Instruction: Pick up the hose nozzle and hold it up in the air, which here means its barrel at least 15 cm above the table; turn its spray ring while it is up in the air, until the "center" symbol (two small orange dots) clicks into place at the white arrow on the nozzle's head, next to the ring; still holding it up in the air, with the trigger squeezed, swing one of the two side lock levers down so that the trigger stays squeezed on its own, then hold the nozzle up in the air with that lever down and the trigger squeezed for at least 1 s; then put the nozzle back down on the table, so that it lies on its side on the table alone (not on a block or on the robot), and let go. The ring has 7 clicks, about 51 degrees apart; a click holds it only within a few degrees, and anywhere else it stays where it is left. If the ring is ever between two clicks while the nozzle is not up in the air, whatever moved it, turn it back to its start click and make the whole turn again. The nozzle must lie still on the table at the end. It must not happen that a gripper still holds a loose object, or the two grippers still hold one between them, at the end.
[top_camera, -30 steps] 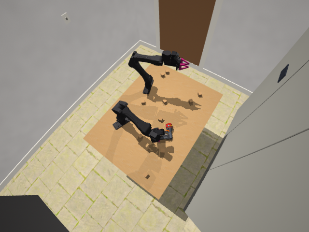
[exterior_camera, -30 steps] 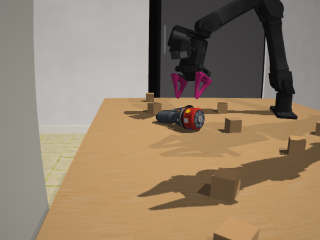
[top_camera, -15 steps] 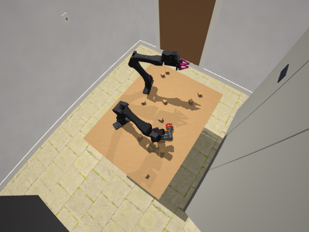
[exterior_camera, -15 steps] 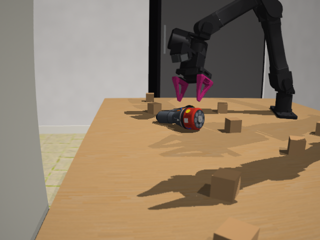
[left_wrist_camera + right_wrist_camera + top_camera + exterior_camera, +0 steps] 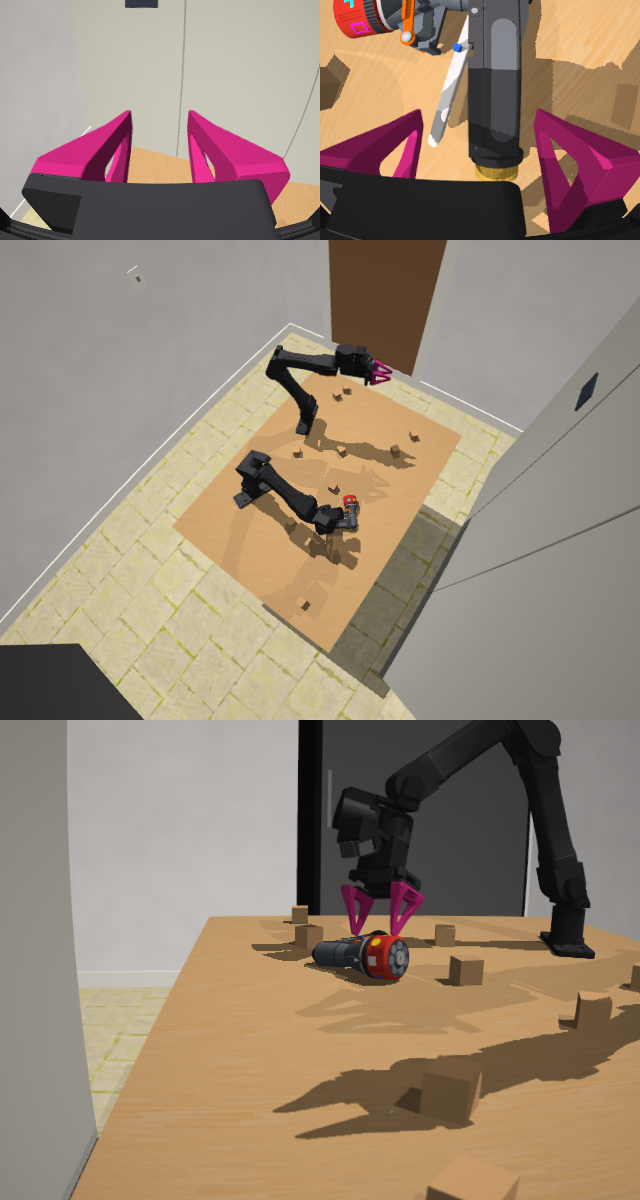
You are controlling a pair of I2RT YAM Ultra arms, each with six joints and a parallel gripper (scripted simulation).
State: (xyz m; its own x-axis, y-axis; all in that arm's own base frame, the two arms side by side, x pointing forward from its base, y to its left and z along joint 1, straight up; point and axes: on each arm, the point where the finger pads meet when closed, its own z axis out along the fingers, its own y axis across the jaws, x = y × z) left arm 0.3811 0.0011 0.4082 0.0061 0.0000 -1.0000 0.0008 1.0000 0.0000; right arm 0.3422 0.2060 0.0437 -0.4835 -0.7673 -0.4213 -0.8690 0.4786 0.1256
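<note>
My left gripper is now 41 cm to the left of the red spray ring, 38 cm above it and 5 cm short of it.
</note>
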